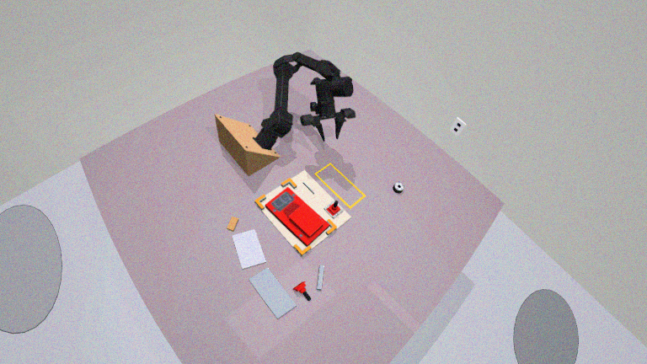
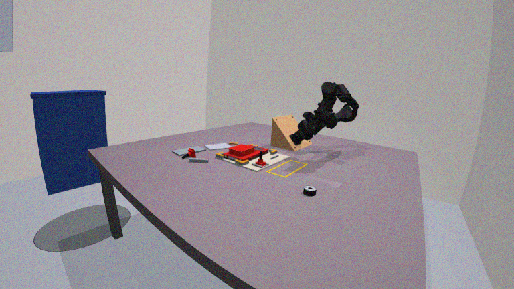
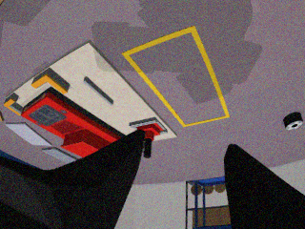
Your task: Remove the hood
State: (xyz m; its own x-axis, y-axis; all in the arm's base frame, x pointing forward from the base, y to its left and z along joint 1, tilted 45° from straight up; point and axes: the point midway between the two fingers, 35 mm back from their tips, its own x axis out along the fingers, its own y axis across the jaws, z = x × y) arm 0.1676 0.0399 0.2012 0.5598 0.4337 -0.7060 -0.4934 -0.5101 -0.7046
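Right now my gripper tip is 24 cm to the left of the red hood panel, 15 cm short of it and 8 cm above it. From my gripper tip the other things lie so: black wheel (27 cm ahead, 13 cm to the left, 12 cm below); then grey bar (33 cm to the right, 32 cm ahead, 12 cm below).
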